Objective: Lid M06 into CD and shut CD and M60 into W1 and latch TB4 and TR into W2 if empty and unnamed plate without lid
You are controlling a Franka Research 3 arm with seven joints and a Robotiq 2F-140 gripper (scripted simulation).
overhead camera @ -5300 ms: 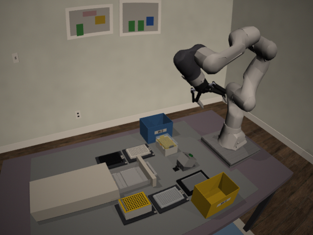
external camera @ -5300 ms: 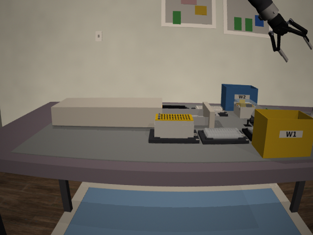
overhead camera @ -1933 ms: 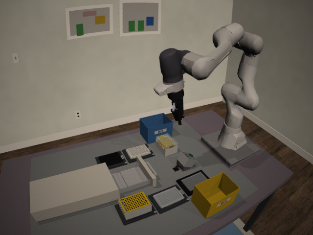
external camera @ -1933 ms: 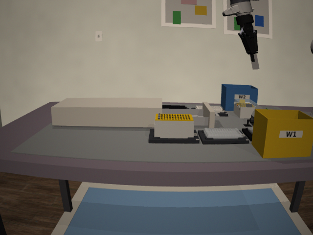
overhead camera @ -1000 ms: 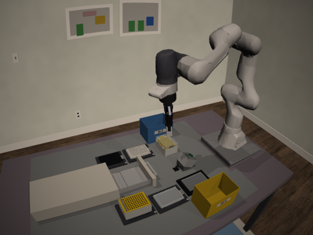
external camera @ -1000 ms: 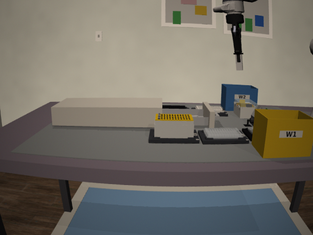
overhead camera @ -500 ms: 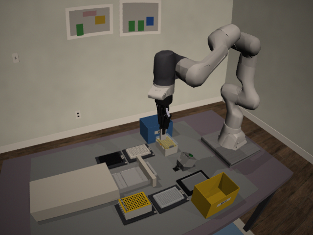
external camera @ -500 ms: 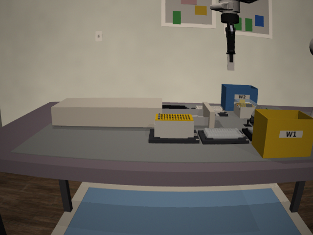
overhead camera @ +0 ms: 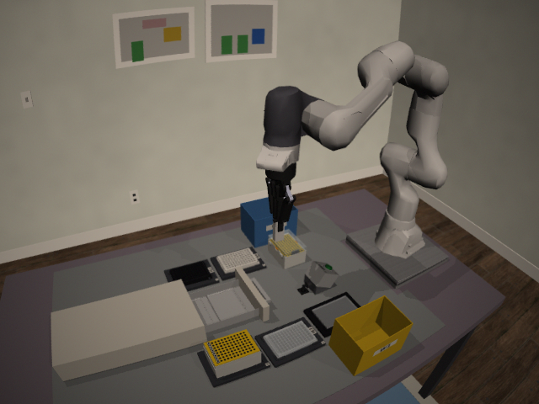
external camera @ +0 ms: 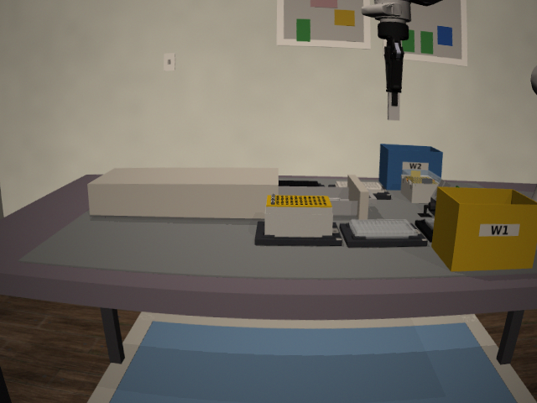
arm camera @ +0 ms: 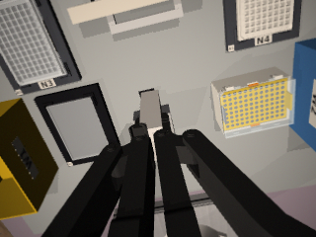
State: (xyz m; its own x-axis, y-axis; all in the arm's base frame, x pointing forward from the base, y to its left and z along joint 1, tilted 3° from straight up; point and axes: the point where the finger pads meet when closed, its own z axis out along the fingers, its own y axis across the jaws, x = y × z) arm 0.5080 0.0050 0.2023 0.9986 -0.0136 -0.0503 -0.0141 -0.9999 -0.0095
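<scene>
My gripper is now 130 mm past the black nest, 160 mm to the right of it and 250 mm above it. Round my hand: drawer (200 mm ahead, 230 mm below); then green key DONE (180 mm behind, 20 mm to the left, 190 mm below); then tip box TB4 (120 mm behind, 160 mm to the right, 210 mm below).
</scene>
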